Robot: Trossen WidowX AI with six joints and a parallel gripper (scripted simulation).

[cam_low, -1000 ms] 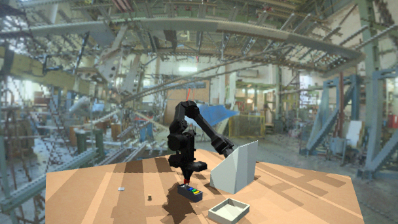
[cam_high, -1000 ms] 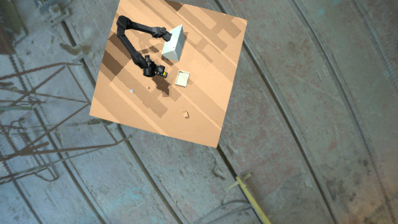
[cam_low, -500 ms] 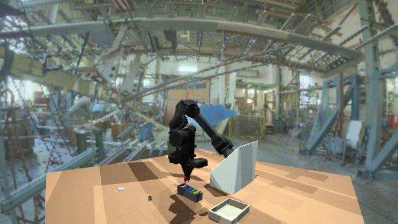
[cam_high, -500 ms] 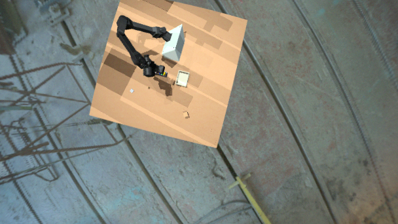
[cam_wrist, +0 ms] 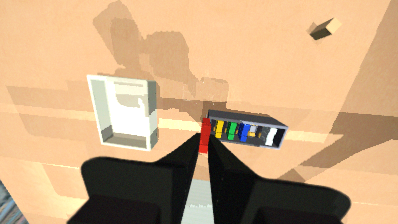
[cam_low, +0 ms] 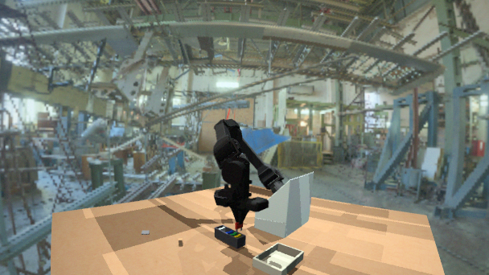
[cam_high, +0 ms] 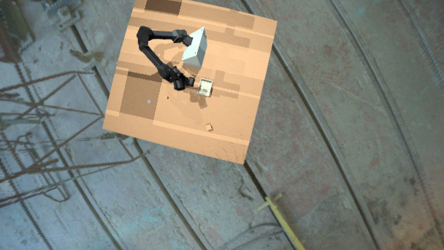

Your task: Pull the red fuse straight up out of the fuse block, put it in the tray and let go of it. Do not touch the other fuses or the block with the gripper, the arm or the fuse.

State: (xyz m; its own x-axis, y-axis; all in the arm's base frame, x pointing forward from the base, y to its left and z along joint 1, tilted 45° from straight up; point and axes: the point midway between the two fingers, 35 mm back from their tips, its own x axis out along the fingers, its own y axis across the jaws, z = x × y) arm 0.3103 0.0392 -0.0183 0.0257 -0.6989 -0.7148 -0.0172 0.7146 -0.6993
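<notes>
The pale tray lies 150 mm to the left of my gripper tip, 100 mm below it and 30 mm behind it. Round my gripper tip: yellow fuse: 80 mm below, 20 mm to the right, 20 mm behind; green fuse: 80 mm below, 40 mm to the right, 20 mm behind; red fuse: 10 mm below.
</notes>
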